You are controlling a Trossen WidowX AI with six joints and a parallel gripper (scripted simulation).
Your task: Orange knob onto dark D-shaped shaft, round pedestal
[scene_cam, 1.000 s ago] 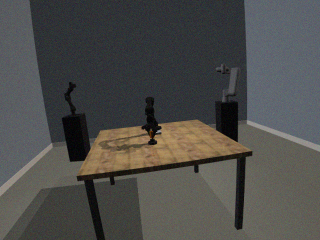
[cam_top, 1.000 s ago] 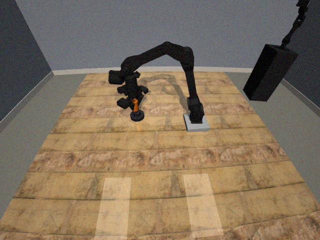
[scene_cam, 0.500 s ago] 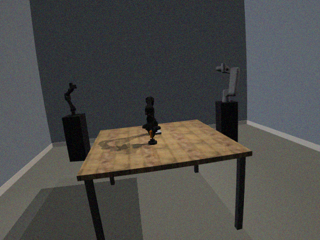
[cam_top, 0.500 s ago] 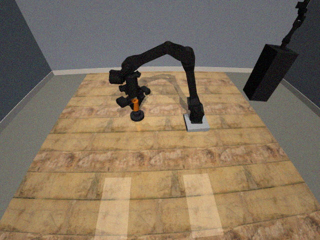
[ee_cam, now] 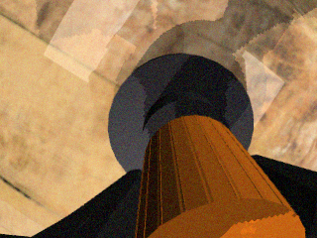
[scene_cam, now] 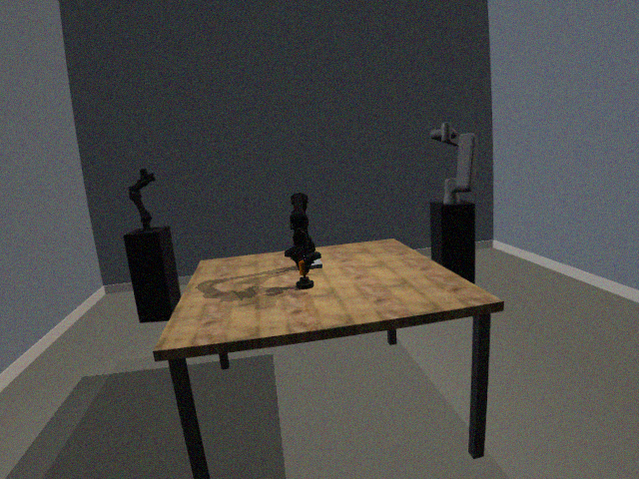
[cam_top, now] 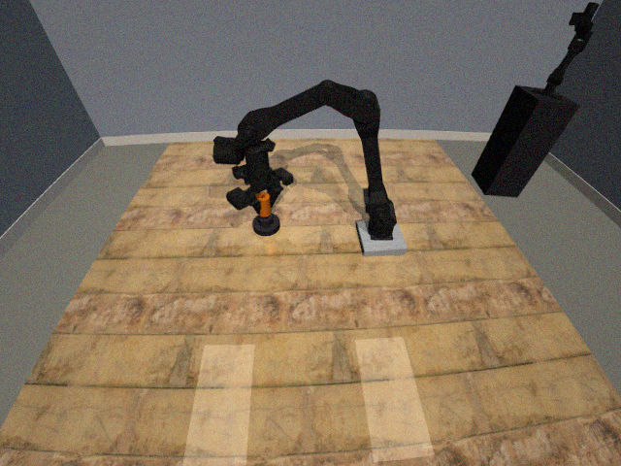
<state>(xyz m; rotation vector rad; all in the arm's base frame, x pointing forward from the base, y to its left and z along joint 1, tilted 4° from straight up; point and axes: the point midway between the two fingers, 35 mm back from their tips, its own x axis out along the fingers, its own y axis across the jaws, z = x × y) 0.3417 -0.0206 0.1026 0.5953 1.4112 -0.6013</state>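
Right now the orange knob is 20 mm above my gripper tip. The rest, counted from my gripper tip: pedestal: 40 mm below.
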